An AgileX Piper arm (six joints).
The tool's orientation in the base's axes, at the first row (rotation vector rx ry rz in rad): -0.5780, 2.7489, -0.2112
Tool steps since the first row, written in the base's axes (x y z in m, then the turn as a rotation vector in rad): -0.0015, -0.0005, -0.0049, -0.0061, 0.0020, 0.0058; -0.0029, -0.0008, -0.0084, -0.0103, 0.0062, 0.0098; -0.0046, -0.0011, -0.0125, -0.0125, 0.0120, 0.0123; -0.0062, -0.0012, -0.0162, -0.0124, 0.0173, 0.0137; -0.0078, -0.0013, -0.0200, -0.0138, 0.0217, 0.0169; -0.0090, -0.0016, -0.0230, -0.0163, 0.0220, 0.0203
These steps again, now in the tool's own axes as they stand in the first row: 0.0029, 0.0011, 0.0041, 0.0028, 0.0028, -0.0077; 0.0052, 0.0021, 0.0069, 0.0036, 0.0074, -0.0132; 0.0080, 0.0033, 0.0102, 0.0024, 0.0129, -0.0167; 0.0104, 0.0046, 0.0132, -0.0003, 0.0174, -0.0184; 0.0129, 0.0058, 0.0162, -0.0018, 0.0212, -0.0222; 0.0149, 0.0066, 0.0186, -0.0007, 0.0217, -0.0263
